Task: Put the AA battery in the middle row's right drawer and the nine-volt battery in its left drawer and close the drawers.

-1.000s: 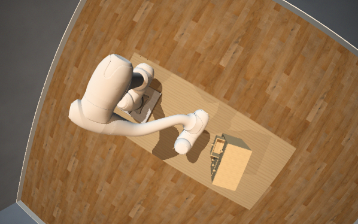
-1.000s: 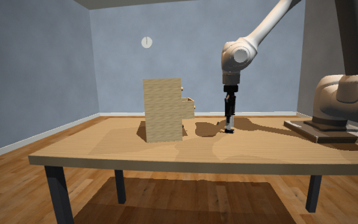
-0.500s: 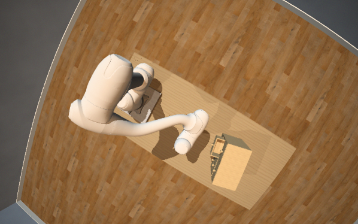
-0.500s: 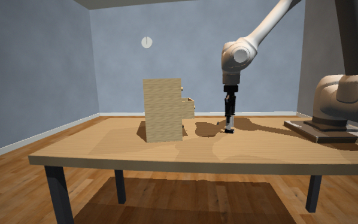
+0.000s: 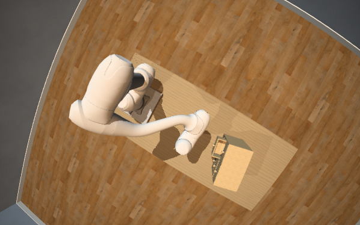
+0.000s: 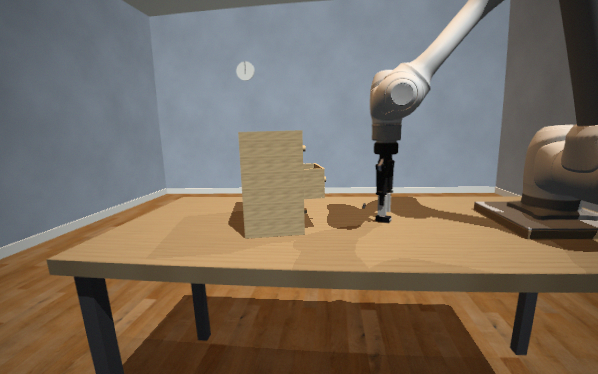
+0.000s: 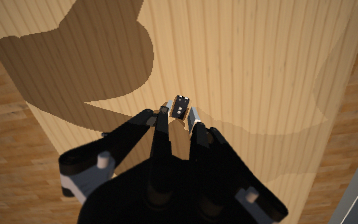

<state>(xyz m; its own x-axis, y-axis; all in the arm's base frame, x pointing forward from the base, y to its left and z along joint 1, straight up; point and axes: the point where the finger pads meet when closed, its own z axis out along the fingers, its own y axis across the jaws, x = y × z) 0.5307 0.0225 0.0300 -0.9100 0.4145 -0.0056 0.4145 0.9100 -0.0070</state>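
The black nine-volt battery is 5 cm below my hand and 1 cm behind it. Round my hand: black AA battery (18 cm to the right, 5 cm below, 5 cm ahead); orange AA battery (37 cm ahead, 6 cm above, 4 cm to the right).
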